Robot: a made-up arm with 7 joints. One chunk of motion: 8 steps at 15 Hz.
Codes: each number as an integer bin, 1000 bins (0 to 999) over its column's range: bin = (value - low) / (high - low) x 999, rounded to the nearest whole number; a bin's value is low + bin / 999 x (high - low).
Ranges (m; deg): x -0.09..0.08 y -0.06..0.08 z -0.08..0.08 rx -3..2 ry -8..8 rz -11..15
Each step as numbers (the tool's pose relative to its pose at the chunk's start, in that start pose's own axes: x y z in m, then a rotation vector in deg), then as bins.
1 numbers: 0.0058 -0.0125 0.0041 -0.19 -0.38 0.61
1 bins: 563 339 525 561 476 446
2 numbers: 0.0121 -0.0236 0.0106 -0.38 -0.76 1.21
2 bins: 600 260 566 523 452 469
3 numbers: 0.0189 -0.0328 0.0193 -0.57 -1.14 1.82
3 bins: 640 194 620 486 428 493
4 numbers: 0.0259 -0.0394 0.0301 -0.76 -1.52 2.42
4 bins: 681 147 687 448 405 516
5 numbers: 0.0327 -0.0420 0.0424 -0.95 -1.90 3.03
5 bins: 721 128 764 410 381 539
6 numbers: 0.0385 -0.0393 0.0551 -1.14 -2.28 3.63
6 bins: 755 148 844 372 357 562
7 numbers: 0.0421 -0.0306 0.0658 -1.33 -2.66 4.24
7 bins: 776 210 910 334 333 586
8 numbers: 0.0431 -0.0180 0.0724 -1.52 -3.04 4.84
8 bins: 782 300 952 296 310 609
